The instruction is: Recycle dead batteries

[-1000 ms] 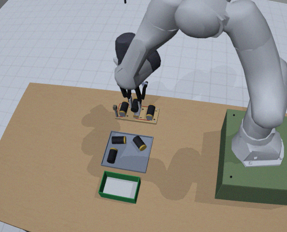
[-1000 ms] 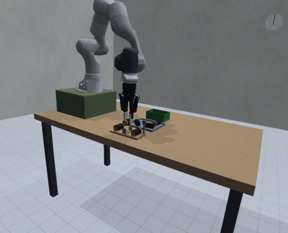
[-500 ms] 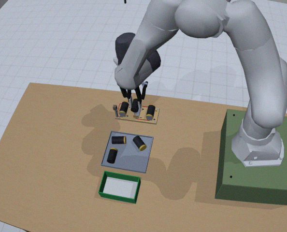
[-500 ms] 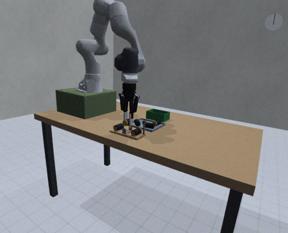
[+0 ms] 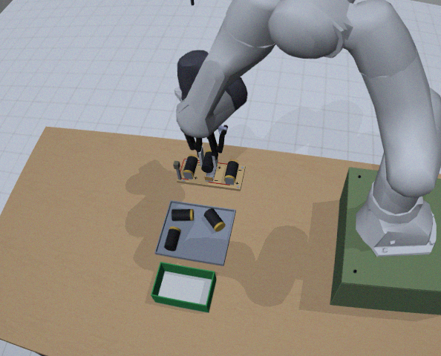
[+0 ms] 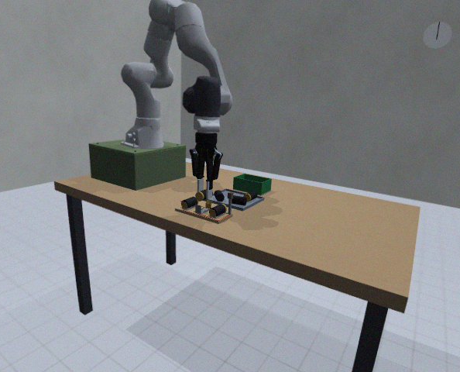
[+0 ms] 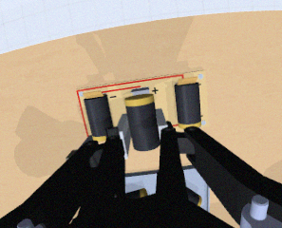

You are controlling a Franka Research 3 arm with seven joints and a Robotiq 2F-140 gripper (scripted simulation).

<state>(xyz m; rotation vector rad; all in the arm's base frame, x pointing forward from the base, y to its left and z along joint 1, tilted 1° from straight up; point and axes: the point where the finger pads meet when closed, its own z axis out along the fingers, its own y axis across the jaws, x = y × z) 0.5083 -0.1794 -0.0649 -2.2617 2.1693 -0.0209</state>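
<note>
My hand is 90 mm above the holder board. Also, from my hand: bulb (90 mm ahead, 40 mm to the left, 20 mm below); then grey bulb post (90 mm ahead, 40 mm to the left, 60 mm below); then tray (10 mm behind, 200 mm to the left, 90 mm below).
</note>
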